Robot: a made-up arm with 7 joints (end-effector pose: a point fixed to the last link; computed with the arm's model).
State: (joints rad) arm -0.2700 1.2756 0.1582 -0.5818 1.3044 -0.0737 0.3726
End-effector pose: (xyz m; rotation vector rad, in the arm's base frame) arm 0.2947 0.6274 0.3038 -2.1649 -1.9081 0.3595
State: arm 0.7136 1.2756 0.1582 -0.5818 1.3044 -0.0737 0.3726
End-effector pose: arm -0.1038 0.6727 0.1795 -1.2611 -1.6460 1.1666
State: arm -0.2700 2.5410 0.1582 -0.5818 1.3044 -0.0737 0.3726
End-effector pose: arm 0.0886 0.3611 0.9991 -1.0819 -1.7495 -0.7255
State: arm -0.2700 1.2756 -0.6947 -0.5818 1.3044 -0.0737 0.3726
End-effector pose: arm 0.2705 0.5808 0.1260 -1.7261 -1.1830 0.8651
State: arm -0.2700 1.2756 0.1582 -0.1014 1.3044 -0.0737 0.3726
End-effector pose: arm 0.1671 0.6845 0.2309 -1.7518 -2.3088 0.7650
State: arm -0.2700 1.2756 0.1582 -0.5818 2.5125 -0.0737 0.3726
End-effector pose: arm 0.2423 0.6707 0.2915 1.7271 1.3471 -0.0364
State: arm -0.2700 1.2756 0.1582 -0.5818 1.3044 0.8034 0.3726
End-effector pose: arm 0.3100 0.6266 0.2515 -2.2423 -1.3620 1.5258
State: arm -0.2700 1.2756 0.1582 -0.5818 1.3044 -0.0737 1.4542
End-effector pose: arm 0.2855 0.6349 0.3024 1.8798 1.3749 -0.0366
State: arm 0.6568 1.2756 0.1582 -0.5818 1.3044 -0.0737 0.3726
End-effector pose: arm -0.0788 0.6739 0.1761 -1.3158 -1.6687 1.1301
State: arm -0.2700 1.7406 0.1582 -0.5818 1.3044 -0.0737 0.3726
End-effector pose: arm 0.2202 0.6414 0.5951 -1.7868 -1.9170 -0.0924
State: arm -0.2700 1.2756 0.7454 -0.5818 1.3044 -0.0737 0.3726
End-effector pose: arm 0.2237 0.6681 0.4044 2.0434 2.0790 0.1359
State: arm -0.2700 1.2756 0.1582 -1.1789 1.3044 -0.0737 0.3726
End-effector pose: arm 0.3839 0.4789 0.3932 -2.4937 -1.3000 -0.1425
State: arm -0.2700 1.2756 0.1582 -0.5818 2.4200 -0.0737 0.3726
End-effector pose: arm 0.2455 0.6681 0.2953 1.7905 1.4119 -0.0596
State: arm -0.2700 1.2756 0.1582 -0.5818 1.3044 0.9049 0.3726
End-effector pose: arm 0.3098 0.6241 0.2454 -2.2246 -1.2773 1.6526
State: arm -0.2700 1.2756 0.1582 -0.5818 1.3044 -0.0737 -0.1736
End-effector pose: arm 0.2986 0.6246 0.2997 -1.6810 -1.6309 0.4251
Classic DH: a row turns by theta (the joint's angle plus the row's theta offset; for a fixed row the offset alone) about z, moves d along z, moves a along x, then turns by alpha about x. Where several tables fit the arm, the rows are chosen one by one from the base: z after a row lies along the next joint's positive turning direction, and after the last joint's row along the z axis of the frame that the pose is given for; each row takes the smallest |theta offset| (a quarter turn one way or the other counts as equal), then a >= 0, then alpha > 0; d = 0 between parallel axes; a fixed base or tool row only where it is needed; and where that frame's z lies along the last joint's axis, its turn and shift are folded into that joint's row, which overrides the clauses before.
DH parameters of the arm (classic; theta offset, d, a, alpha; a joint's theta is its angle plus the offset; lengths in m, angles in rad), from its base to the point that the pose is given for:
base (fixed): 0 0.4008 -0.028 -1.2217
joint 1: 1.5708 0.0234 0.003 1.5708
joint 2: 1.2217 0.006 0.001 -1.5708
joint 3: -1.5708 -0.377 0.04 -1.5708
joint 4: 0 -0.055 -0.047 1.5708
joint 5: 0 -0.279 0.011 -1.5708
joint 6: 0 -0.03 0.024 1.5708
joint 7: 0.6852 -0.0519 -0.0017 -1.3107
tool (fixed): 1.0668 -0.0119 0 0

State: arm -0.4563 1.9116 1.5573 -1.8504 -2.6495 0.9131 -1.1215
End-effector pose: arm -0.1688 0.2223 0.8370 -1.0347 0.7994 -2.1420
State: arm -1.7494 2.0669 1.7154 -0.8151 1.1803 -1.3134 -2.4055
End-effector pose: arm -0.3408 0.5439 0.5098 0.3034 1.6014 -0.9881
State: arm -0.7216 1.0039 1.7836 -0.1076 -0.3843 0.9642 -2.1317
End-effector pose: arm 0.3989 0.5565 0.2136 -1.1598 0.2600 0.4723
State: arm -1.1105 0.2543 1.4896 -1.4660 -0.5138 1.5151 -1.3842
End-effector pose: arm 0.5010 0.3274 0.3582 -1.5428 -0.1866 0.9021
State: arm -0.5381 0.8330 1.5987 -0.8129 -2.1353 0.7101 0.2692
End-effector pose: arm 0.2501 0.6475 0.2111 0.0988 -1.1763 1.5662
